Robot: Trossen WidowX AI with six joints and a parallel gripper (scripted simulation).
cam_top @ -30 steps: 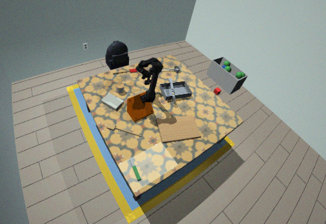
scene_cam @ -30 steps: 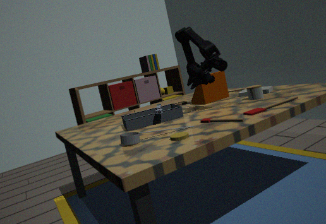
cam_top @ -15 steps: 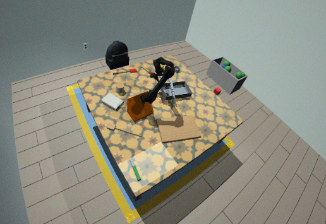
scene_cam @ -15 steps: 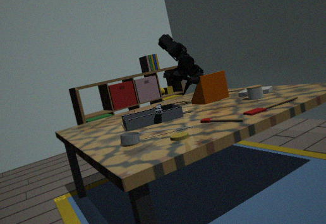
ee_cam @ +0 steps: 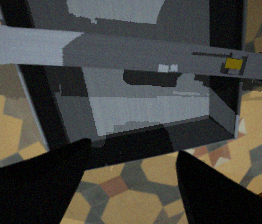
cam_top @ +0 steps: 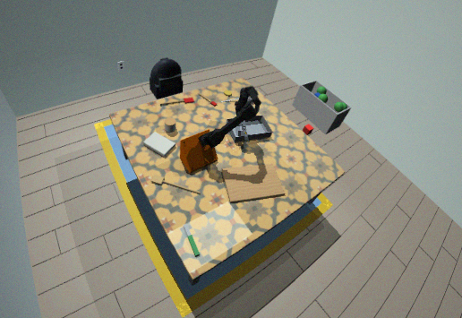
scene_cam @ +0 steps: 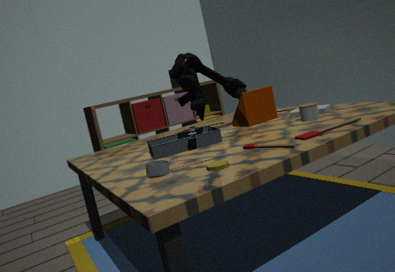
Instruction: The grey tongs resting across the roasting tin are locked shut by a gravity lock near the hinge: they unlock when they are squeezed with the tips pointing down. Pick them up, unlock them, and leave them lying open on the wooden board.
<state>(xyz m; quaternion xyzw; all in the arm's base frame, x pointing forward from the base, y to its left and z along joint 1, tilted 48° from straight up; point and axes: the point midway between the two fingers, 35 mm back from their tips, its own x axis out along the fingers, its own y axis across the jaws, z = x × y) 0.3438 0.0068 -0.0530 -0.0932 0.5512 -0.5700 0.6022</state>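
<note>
Right now my gripper tip is 100 mm to the left of the yellow lock piece, 50 mm above it and 10 mm past it. Round my gripper tip: white flat block (540 mm behind, 180 mm to the left, 100 mm below); roasting tin (90 mm ahead, 80 mm below, 60 mm to the right); wooden board (410 mm to the right, 220 mm behind, 100 mm below).
</note>
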